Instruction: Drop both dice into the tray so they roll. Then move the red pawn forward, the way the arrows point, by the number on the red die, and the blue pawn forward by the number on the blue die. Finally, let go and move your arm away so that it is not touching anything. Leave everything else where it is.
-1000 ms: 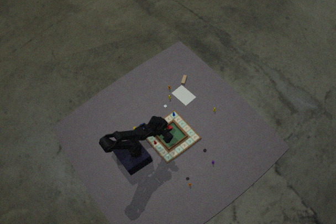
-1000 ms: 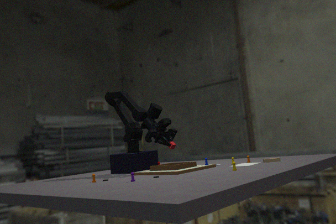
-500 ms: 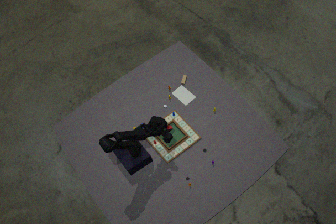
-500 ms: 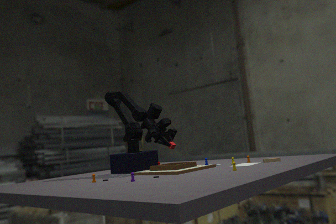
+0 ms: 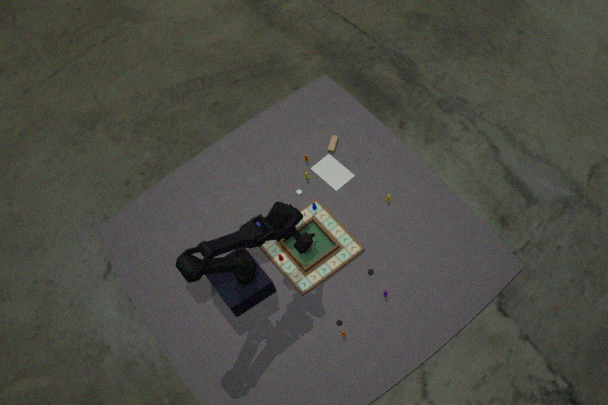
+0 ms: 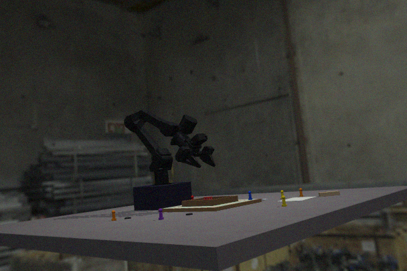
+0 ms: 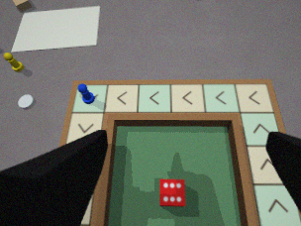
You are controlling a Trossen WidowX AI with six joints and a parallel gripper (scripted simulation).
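Right now the red pawn is 130 mm below my gripper tip and 120 mm behind it. Round my gripper tip: blue pawn (130 mm to the left, 130 mm below, 80 mm ahead); white disc (230 mm to the left, 150 mm below, 70 mm ahead); white card (240 mm to the left, 220 mm ahead, 160 mm below).
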